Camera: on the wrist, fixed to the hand. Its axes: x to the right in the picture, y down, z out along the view.
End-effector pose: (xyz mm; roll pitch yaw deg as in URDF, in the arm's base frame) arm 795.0 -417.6 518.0 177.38 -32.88 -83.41
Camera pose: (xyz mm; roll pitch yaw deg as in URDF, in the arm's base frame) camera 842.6 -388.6 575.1 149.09 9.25 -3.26
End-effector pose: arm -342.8 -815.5 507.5 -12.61 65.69 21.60
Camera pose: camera -359.4 -887.0 476.1 -64.47 -6.41 -45.94
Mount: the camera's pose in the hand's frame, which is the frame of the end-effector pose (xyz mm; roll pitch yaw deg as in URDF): 11.4 -47.8 -62.9 2.55 -10.49 -86.82
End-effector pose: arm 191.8 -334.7 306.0 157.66 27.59 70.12
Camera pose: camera 137.5 -284.6 336.2 -146.51 30.35 173.69
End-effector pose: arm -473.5 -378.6 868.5 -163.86 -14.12 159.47
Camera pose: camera -477.0 -407.7 942.8 169.25 -6.22 -112.20
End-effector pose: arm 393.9 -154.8 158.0 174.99 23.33 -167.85
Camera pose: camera 372.2 -213.8 207.2 -153.52 15.48 -74.54
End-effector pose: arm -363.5 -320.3 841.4 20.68 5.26 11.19
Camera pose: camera -354.8 -341.5 764.9 -1.65 10.41 -76.59
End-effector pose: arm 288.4 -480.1 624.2 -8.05 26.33 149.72
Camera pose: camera 329.2 -438.9 569.3 -25.22 -15.11 71.06
